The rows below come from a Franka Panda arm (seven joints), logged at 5 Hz.
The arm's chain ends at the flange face. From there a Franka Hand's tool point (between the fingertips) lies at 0.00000 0.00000 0.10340 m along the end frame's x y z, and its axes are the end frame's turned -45 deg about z.
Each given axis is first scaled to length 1.
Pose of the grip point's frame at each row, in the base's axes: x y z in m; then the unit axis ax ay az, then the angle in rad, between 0 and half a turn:
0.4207, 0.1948, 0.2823, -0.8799, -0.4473, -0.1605, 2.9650
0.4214, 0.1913, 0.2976, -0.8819, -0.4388, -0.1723, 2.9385
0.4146, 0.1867, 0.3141, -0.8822, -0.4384, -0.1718, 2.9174
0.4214, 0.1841, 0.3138, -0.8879, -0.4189, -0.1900, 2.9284
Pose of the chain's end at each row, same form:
0.3998, 0.1641, 0.3788, -0.9904, -0.0770, -0.1151, 2.8553
0.3995, 0.1574, 0.3928, -0.9903, -0.0684, -0.1211, 2.8217
0.3937, 0.1510, 0.4089, -0.9909, -0.0680, -0.1166, 2.8026
0.3961, 0.1484, 0.4075, -0.9896, -0.0477, -0.1358, 2.7987

